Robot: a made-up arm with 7 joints. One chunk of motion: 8 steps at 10 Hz.
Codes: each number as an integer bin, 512 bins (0 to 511) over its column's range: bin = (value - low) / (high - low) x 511, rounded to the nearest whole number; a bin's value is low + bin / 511 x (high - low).
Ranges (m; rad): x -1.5..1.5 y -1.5..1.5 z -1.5..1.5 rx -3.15..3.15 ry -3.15..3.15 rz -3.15..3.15
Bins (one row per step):
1: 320 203 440 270 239 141
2: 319 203 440 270 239 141
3: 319 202 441 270 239 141
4: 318 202 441 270 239 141
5: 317 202 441 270 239 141
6: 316 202 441 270 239 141
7: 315 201 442 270 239 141
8: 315 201 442 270 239 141
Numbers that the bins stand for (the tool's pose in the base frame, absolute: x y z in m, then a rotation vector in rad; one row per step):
1: 0.3787 -0.3082 1.0832 0.1788 -0.2034 -1.4116
2: 0.3728 -0.3082 1.0832 0.1788 -0.2034 -1.4116
3: 0.3728 -0.3141 1.0890 0.1788 -0.2034 -1.4116
4: 0.3669 -0.3141 1.0890 0.1788 -0.2034 -1.4116
5: 0.3611 -0.3141 1.0890 0.1788 -0.2034 -1.4116
6: 0.3552 -0.3141 1.0890 0.1788 -0.2034 -1.4116
7: 0.3493 -0.3200 1.0949 0.1788 -0.2034 -1.4116
8: 0.3493 -0.3200 1.0949 0.1788 -0.2034 -1.4116

